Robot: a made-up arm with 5 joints.
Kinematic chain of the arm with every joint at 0, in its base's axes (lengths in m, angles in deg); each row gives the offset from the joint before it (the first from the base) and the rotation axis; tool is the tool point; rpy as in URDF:
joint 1: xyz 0 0 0.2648 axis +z
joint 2: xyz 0 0 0 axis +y
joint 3: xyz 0.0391 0 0.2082 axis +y
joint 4: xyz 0.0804 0 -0.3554 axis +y
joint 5: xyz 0.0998 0 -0.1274 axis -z
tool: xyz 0 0 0 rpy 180 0 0
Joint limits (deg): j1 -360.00..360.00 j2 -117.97..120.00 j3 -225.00..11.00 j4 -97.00..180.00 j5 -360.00..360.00
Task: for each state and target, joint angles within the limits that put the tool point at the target. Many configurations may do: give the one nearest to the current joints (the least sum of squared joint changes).
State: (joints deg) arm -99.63 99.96 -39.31 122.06 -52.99
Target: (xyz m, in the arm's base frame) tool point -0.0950 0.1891 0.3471
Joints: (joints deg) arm -63.33 120.00 -7.95 101.48 -52.99
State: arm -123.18 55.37 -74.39 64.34 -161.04
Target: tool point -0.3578 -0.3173 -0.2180
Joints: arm -138.43 88.77 -111.34 39.43 -161.04
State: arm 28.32 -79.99 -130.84 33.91 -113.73
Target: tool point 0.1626 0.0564 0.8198
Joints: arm 19.13 -54.12 -83.58 54.37 -113.73
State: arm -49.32 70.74 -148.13 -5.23 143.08
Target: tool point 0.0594 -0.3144 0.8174
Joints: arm -79.30 50.14 -183.48 -33.50 143.08
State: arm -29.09 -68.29 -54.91 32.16 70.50
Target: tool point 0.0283 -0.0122 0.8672
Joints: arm -23.32 -66.66 -77.46 25.24 70.50
